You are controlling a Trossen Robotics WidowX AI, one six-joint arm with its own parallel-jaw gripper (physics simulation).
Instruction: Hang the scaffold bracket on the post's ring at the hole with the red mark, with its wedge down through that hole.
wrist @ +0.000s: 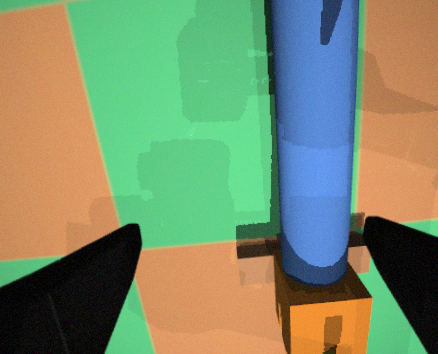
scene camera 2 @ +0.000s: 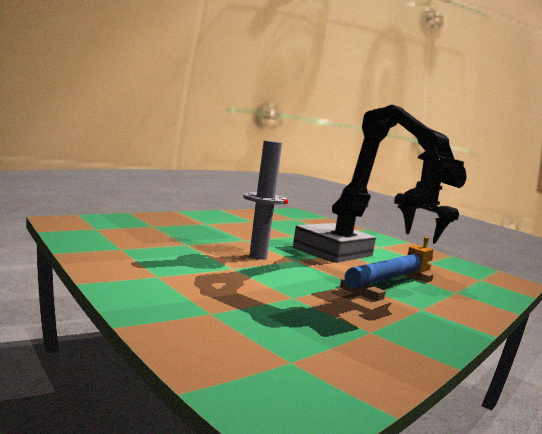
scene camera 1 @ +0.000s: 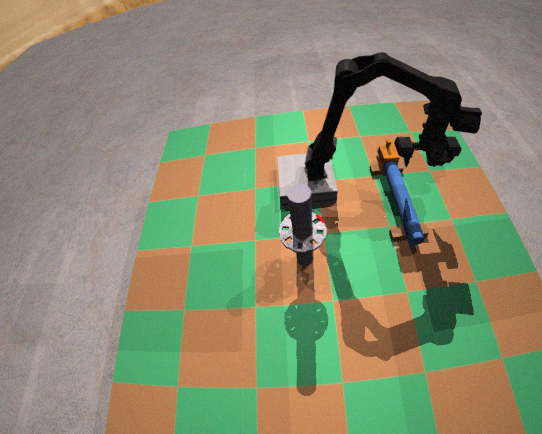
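The bracket is a blue tube with an orange head at one end. It lies flat on two low supports. The small orange wedge sticks up from the head. My gripper is open and empty, pointing down above the head end. In the wrist view the tube lies between the fingers, nearer the right one. The grey post stands upright with a holed ring around it. The red mark is on the ring's rim.
The low brown supports hold the tube off the checkered table. The arm's grey base stands between the post and the bracket, set back from the post in scene camera 1's view.
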